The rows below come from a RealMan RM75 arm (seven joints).
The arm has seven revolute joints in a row. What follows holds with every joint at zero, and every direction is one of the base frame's. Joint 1 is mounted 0.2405 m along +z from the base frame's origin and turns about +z. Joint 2 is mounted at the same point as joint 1 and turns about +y. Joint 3 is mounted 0.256 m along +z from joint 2 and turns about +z. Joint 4 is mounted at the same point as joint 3 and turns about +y. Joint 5 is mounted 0.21 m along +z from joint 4 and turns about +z. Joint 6 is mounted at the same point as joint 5 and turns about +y. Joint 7 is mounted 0.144 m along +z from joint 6 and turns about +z. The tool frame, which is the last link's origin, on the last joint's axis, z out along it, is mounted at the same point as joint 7; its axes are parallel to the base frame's.
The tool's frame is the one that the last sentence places.
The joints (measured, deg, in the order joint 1, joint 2, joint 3, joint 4, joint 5, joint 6, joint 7), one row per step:
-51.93 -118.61 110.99 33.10 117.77 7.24 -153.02
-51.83 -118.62 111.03 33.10 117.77 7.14 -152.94
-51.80 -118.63 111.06 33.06 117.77 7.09 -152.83
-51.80 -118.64 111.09 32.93 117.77 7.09 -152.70
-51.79 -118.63 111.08 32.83 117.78 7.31 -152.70
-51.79 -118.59 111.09 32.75 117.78 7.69 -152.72
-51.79 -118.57 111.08 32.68 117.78 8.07 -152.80
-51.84 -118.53 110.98 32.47 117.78 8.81 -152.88
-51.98 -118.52 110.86 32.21 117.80 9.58 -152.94
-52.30 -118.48 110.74 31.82 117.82 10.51 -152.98
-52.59 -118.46 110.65 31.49 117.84 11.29 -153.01
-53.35 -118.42 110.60 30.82 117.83 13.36 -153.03
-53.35 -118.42 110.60 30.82 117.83 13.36 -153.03
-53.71 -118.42 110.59 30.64 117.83 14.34 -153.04
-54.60 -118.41 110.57 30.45 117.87 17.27 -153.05
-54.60 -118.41 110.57 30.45 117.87 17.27 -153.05
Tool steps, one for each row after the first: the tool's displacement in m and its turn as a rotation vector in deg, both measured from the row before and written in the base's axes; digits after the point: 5 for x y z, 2 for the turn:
-0.00065 -0.00023 -0.00002 0.05 0.05 -0.01
-0.00040 -0.00011 -0.00007 0.01 0.11 -0.04
-0.00077 -0.00012 -0.00014 -0.03 0.19 0.01
-0.00099 -0.00030 -0.00024 -0.18 0.12 0.18
-0.00109 -0.00042 -0.00031 -0.31 0.16 0.22
-0.00095 -0.00048 -0.00042 -0.31 0.09 0.26
-0.00188 -0.00067 -0.00058 -0.56 0.21 0.51
-0.00139 -0.00061 -0.00078 -0.60 0.25 0.46
-0.00105 -0.00030 -0.00075 -0.72 0.39 0.44
-0.00068 -0.00030 -0.00073 -0.62 0.34 0.34
-0.00062 -0.00129 -0.00242 -1.75 0.89 0.66
0.00000 0.00000 0.00000 0.00 0.00 0.00
0.00060 -0.00074 -0.00131 -0.85 0.35 0.20
0.00235 -0.00274 -0.00374 -2.53 0.92 0.45
0.00000 0.00000 0.00000 0.00 0.00 0.00

